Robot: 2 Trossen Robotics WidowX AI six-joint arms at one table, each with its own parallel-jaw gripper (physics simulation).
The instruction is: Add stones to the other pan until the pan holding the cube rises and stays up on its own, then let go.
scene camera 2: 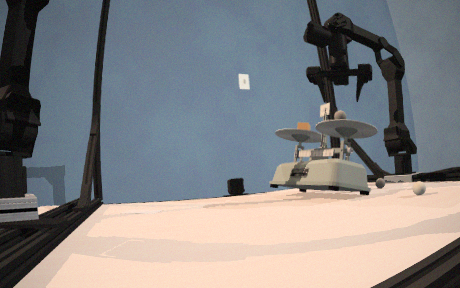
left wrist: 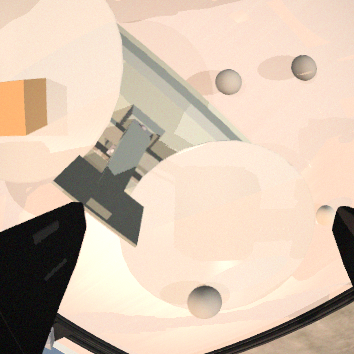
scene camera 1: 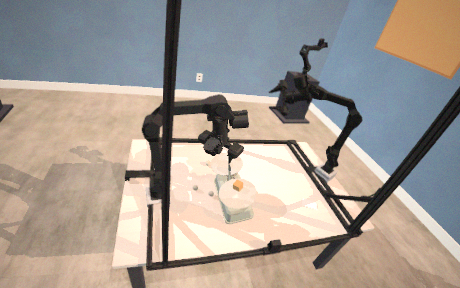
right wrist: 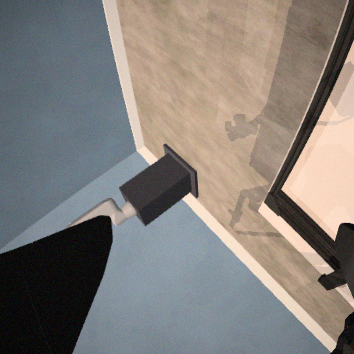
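Where they show: left gripper, fingertip midpoint: [scene camera 2: 340,101] [left wrist: 215,218] [scene camera 1: 220,158]; right gripper, fingertip midpoint: [scene camera 1: 269,100] [right wrist: 230,233]; left arm's base at its link origin: [scene camera 2: 403,174] [scene camera 1: 157,193]; right arm's base at its link origin: [scene camera 2: 3,196] [scene camera 1: 327,169].
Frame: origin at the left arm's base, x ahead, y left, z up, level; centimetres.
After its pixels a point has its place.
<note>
A pale green balance [scene camera 1: 240,217] @[x 32.2, y -21.2, z 2.1 cm] [scene camera 2: 340,172] @[x 38.8, y 4.4, z 3.9 cm] [left wrist: 165,95] @[x 28.2, y -7.8, z 4.8 cm] stands on the table. The orange cube [scene camera 1: 238,185] @[x 29.7, y -16.2, z 17.4 cm] [scene camera 2: 303,126] @[x 31.3, y -14.0, z 16.5 cm] [left wrist: 12,107] @[x 29.5, y -14.4, z 17.3 cm] sits on one pan [scene camera 1: 231,199] @[x 26.1, y -19.5, z 13.6 cm] [scene camera 2: 286,133] @[x 33.8, y -18.7, z 15.3 cm] [left wrist: 85,65] @[x 26.7, y -12.9, z 13.5 cm]. The other pan [scene camera 2: 364,128] @[x 31.1, y 6.4, z 12.8 cm] [left wrist: 215,200] @[x 29.5, y -1.0, z 12.8 cm] bears one grey stone [scene camera 2: 340,115] @[x 37.1, y 4.5, z 15.8 cm] [left wrist: 204,301] @[x 35.1, y 2.9, z 16.5 cm] near its rim. I cannot tell which pan is lower. My left gripper [scene camera 1: 225,152] @[x 25.2, y -4.3, z 21.9 cm] [scene camera 2: 341,99] @[x 25.2, y -4.3, z 21.9 cm] [left wrist: 215,218] @[x 25.2, y -4.3, z 21.9 cm] is open and empty above that other pan. My right gripper [scene camera 1: 276,99] @[x 62.0, y 26.3, z 34.4 cm] [right wrist: 230,233] @[x 62.0, y 26.3, z 34.4 cm] is open and empty, high beyond the table's far right.
Two loose stones, one [scene camera 1: 211,193] @[x 24.4, y -4.3, z 0.2 cm] [left wrist: 228,81] @[x 24.4, y -3.7, z 0.6 cm] and another [scene camera 1: 195,187] @[x 17.8, y 0.7, z 0.2 cm] [left wrist: 304,67] @[x 18.1, y 1.2, z 0.6 cm], lie beside the balance. A third stone [left wrist: 325,215] @[x 28.9, y 17.0, z 0.3 cm] lies past the other pan's edge. A black frame [scene camera 1: 215,257] @[x 17.5, y -33.5, z -2.3 cm] surrounds the work area. A dark pedestal [scene camera 1: 300,107] [right wrist: 160,187] stands behind.
</note>
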